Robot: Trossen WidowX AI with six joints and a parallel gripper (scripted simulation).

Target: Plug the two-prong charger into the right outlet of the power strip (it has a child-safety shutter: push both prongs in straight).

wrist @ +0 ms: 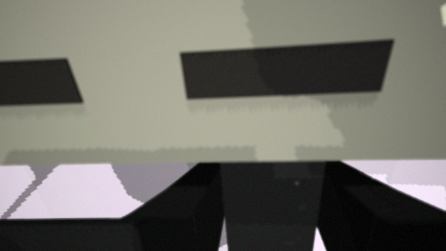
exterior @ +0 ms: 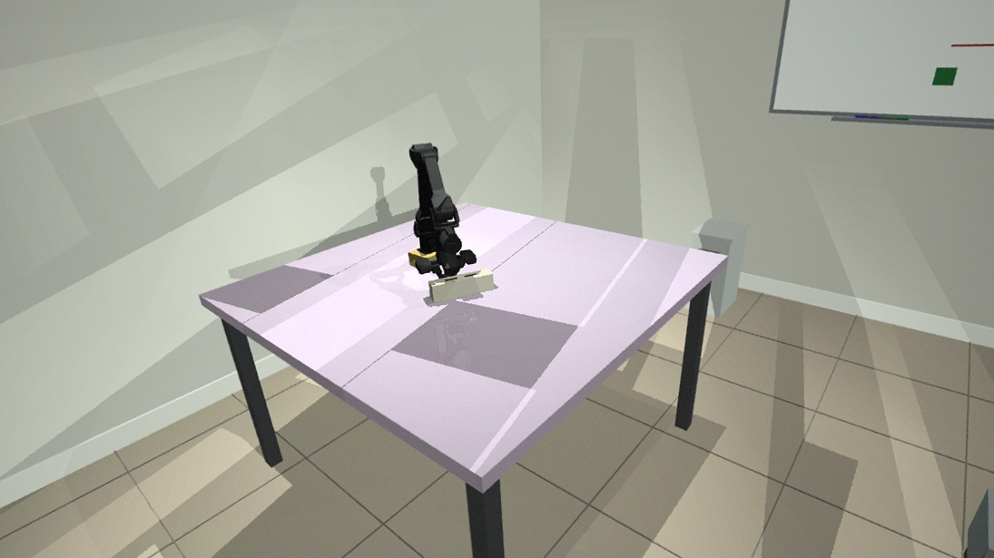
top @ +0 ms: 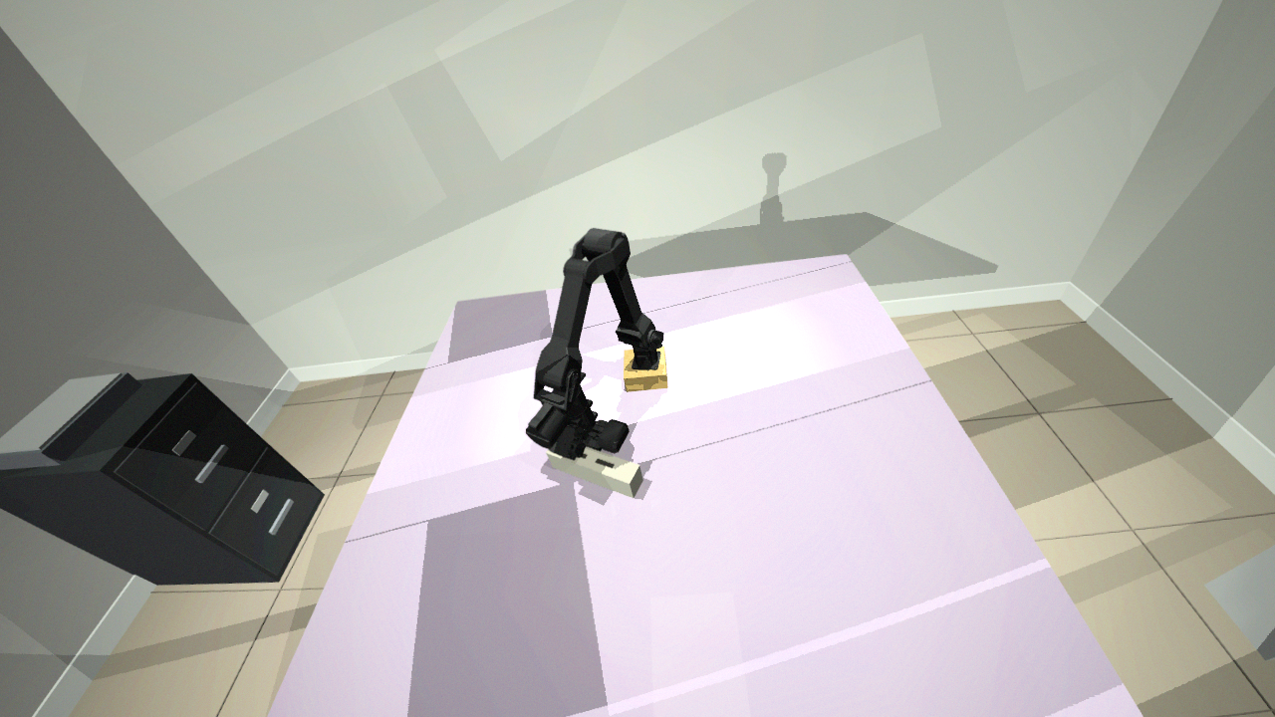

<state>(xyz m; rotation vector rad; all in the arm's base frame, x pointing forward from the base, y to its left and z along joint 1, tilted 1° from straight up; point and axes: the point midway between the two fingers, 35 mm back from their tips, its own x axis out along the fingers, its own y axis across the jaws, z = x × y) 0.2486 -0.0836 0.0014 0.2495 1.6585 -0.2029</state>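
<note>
My gripper tip is now 2 cm short of the two-prong charger and 1 cm below it.
</note>
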